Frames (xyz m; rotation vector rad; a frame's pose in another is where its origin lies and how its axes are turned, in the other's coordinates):
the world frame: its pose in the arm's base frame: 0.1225 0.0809 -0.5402 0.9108 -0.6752 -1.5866
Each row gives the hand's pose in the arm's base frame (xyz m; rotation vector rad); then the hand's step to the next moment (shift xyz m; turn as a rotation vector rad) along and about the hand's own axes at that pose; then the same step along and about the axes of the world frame.
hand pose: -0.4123 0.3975 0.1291 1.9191 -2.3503 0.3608
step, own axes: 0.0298 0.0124 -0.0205 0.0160 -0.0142 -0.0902
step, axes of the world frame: 0.0174 0.0139 0.0311 -0.0219 0.0769 0.0469
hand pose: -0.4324 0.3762 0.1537 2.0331 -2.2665 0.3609
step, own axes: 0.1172 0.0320 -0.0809 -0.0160 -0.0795 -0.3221
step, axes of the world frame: 0.0745 0.0718 0.1029 -0.1452 0.2706 0.1267
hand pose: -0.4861 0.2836 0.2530 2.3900 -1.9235 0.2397
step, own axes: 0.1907 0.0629 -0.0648 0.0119 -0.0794 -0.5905
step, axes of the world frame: 0.1676 0.0994 0.0810 -0.2099 0.4800 0.2839
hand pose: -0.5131 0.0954 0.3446 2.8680 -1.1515 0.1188
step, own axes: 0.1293 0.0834 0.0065 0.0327 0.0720 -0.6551
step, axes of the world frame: 0.1424 0.0552 -0.0195 -0.1008 0.5110 0.4051
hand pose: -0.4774 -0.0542 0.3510 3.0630 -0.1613 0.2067
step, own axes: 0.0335 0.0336 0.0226 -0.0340 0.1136 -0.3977
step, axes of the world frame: 0.0383 0.0123 -0.0338 0.0063 0.2884 0.2984
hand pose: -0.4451 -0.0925 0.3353 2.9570 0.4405 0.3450
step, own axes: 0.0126 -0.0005 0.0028 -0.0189 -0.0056 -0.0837
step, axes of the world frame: -0.0047 0.0056 -0.0106 -0.0198 0.0396 0.0737
